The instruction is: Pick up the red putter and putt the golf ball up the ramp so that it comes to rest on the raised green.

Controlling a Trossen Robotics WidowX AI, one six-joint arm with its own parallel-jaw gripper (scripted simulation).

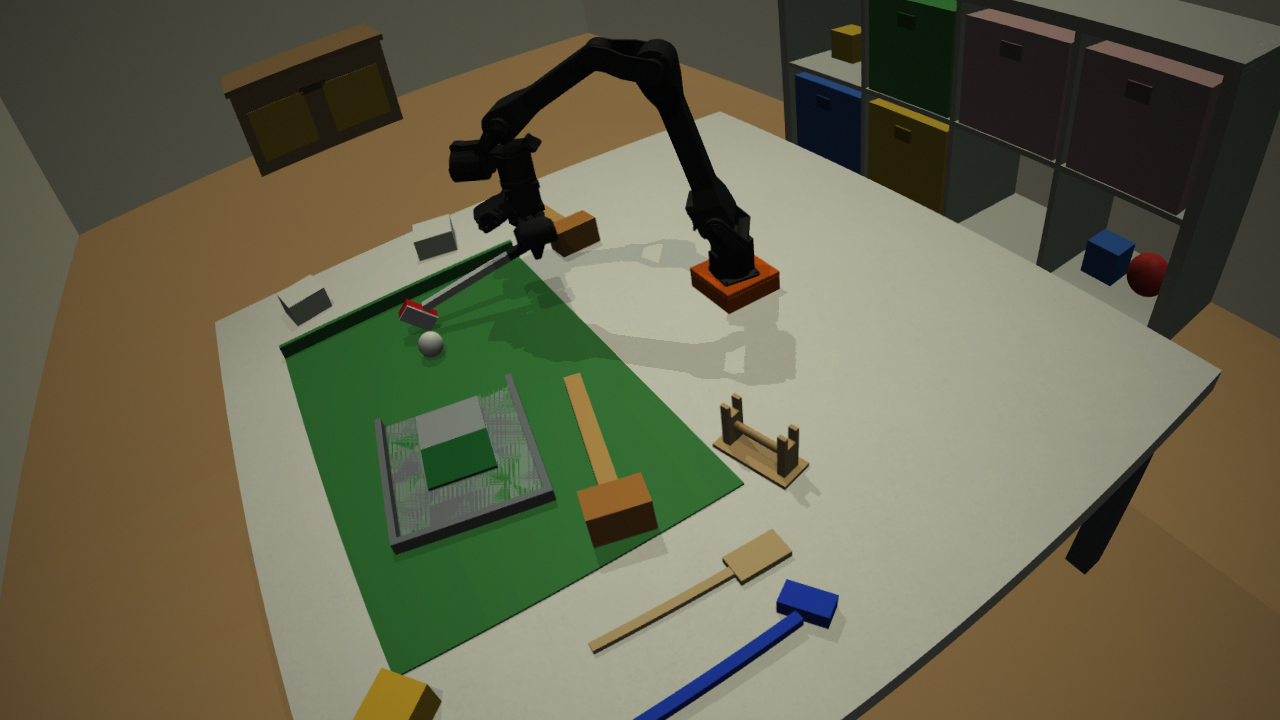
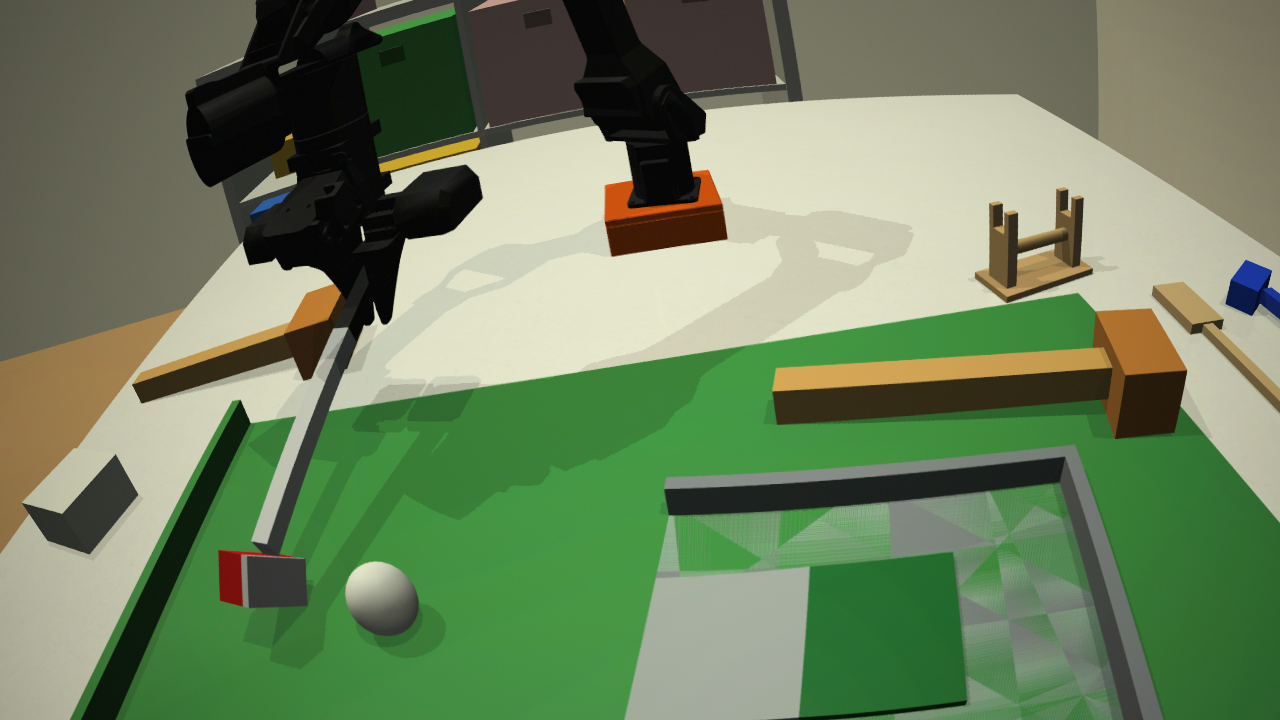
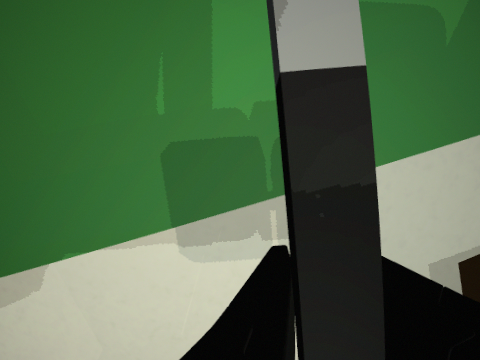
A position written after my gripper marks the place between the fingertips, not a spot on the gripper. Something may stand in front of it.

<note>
My gripper (image 2: pixel 379 322) carries a red putter. Further things: a wooden mallet (image 2: pixel 1133 368), a wooden mallet (image 2: pixel 305 337), a white golf ball (image 2: pixel 382 599) and a green mat (image 2: pixel 530 516).
My gripper is seen too in image 1 (image 1: pixel 537 256) and in image 3 (image 3: pixel 309 258). The green mat also shows in image 1 (image 1: pixel 422 603) and in image 3 (image 3: pixel 125 125). Image 3 misses the white golf ball: it is out of frame.
</note>
